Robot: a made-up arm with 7 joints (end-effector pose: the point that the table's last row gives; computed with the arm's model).
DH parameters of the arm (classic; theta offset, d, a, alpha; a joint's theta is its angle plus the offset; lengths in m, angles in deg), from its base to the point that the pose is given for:
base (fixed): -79.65 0 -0.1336 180
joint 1: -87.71 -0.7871 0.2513 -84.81
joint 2: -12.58 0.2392 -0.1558 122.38
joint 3: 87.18 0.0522 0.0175 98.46
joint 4: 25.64 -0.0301 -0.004 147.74
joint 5: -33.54 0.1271 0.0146 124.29
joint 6: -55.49 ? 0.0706 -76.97
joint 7: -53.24 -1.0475 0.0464 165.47
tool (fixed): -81.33 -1.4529 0 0
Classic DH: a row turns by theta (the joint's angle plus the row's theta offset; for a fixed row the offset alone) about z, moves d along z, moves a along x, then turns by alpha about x.
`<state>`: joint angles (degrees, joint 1 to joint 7).
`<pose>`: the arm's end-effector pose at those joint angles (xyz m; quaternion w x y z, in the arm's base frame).
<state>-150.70 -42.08 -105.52 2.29 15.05 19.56 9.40</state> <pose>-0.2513 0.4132 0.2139 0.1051 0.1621 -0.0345 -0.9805</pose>
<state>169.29 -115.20 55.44 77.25 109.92 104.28 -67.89</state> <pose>-0.1693 -0.1314 1.3420 0.6509 -0.6737 -0.3413 -0.0773</pose>
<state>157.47 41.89 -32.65 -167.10 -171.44 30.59 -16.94</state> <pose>-0.4319 -0.1400 0.1580 0.0484 0.1174 -0.4623 -0.8776</pose>
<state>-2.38 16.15 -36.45 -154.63 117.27 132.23 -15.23</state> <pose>-0.4536 -0.3854 0.4711 0.1444 0.0501 0.6627 0.7331</pose>
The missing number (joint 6, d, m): -0.0868
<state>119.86 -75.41 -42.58 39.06 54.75 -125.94 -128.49</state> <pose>-0.0549 -0.1084 0.9770 0.7880 -0.5067 -0.3488 0.0250</pose>
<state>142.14 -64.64 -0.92 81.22 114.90 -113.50 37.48</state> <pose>-0.8507 0.1811 1.0244 0.0443 0.3956 0.2624 0.8790</pose>
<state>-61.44 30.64 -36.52 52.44 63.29 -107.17 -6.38</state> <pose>0.3908 0.0962 1.1360 0.1820 0.7921 -0.5338 0.2336</pose>
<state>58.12 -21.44 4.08 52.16 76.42 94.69 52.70</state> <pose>-0.7385 0.1427 1.1389 0.0441 -0.2499 0.8817 -0.3977</pose>
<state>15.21 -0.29 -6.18 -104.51 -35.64 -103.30 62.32</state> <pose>0.0453 -0.4771 1.1448 0.5248 -0.2347 -0.6628 -0.4798</pose>
